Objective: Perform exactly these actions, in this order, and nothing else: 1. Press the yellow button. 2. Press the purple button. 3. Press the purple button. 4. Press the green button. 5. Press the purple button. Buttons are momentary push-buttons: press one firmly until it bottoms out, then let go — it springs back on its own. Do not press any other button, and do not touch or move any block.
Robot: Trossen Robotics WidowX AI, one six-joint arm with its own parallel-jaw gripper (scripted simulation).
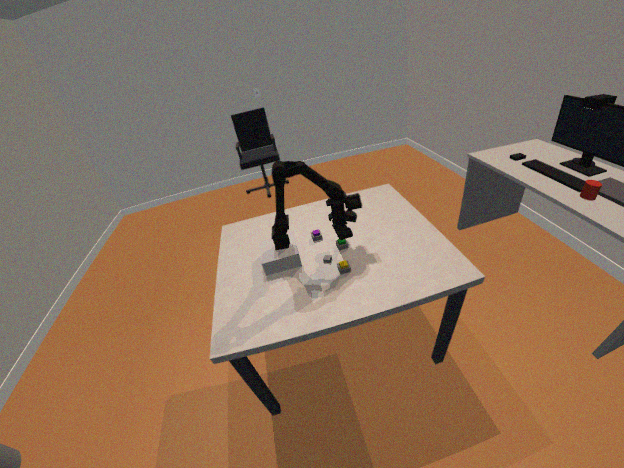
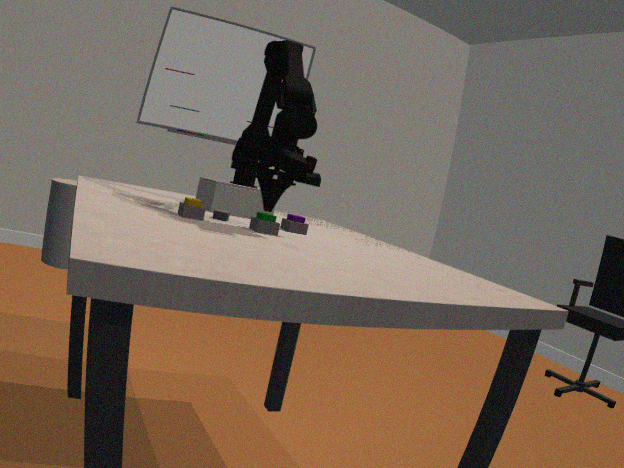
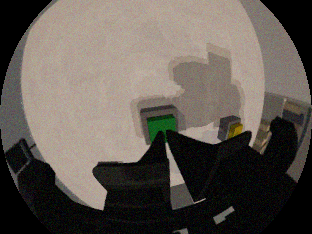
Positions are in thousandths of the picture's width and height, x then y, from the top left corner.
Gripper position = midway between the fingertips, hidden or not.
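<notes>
My gripper (image 2: 429,452): shut, holding nothing. Gripper (image 3: 527,571) visible there too.
</notes>
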